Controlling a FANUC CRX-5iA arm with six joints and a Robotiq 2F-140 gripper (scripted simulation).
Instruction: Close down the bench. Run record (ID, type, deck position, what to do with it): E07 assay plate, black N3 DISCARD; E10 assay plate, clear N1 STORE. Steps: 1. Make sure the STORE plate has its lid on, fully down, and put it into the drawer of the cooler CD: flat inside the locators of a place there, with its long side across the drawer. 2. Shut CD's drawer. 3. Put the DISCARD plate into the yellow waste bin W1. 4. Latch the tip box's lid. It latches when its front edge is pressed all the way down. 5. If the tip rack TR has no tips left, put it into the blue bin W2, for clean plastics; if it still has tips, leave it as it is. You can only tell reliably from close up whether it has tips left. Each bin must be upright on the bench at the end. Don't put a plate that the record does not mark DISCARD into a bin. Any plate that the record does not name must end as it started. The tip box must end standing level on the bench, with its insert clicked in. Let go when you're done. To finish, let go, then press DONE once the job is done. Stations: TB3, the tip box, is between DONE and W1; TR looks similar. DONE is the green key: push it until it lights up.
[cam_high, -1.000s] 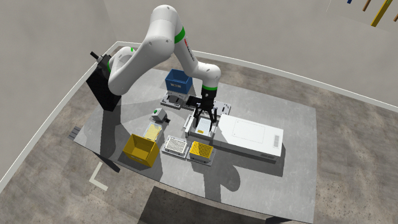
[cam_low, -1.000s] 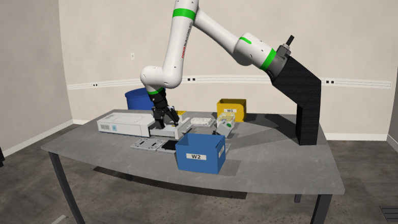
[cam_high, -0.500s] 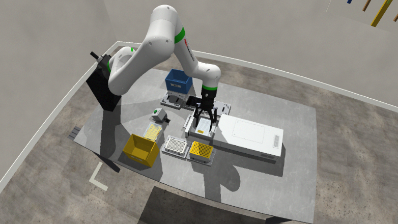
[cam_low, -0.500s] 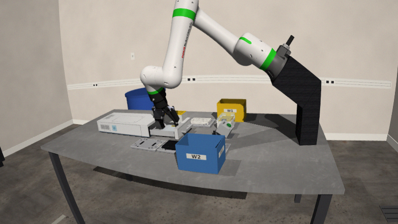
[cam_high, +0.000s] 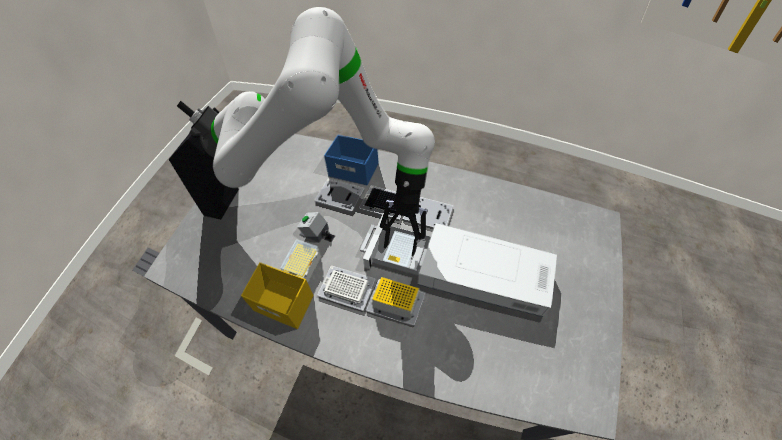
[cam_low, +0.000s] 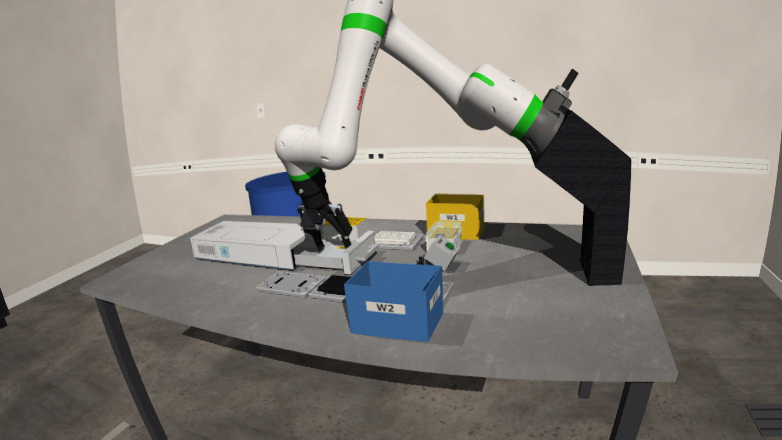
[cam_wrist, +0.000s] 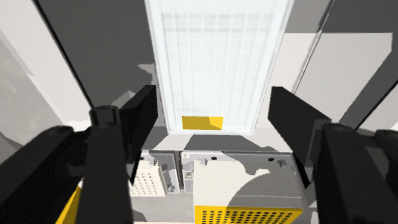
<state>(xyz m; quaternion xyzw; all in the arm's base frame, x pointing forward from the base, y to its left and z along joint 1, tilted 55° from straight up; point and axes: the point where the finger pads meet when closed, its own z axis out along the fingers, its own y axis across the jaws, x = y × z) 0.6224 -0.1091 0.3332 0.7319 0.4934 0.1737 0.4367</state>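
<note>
Now: hand 3 cm above the clear lid. Also, from my hand: cooler CD: 17 cm ahead, 4 cm to the right, 2 cm below; clear plate: 4 cm below; cooler drawer: 4 cm ahead, 1 cm to the right, 2 cm below.
</note>
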